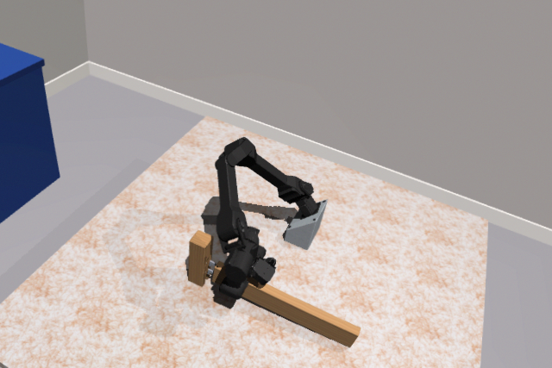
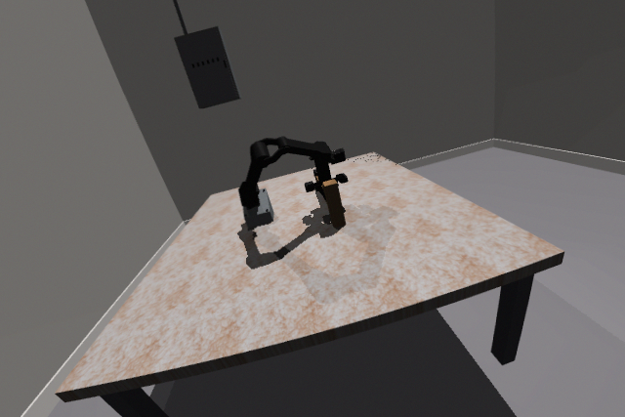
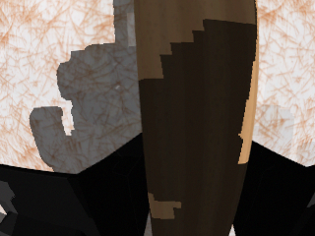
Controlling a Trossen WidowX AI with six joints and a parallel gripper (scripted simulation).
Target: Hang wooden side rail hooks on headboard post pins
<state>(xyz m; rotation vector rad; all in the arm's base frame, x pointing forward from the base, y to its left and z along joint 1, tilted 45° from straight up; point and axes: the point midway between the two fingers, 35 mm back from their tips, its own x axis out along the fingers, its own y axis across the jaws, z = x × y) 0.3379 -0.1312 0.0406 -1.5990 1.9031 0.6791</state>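
Now: gripper tip 10 mm past the headboard post, 130 mm to the left of it and 40 mm below it.
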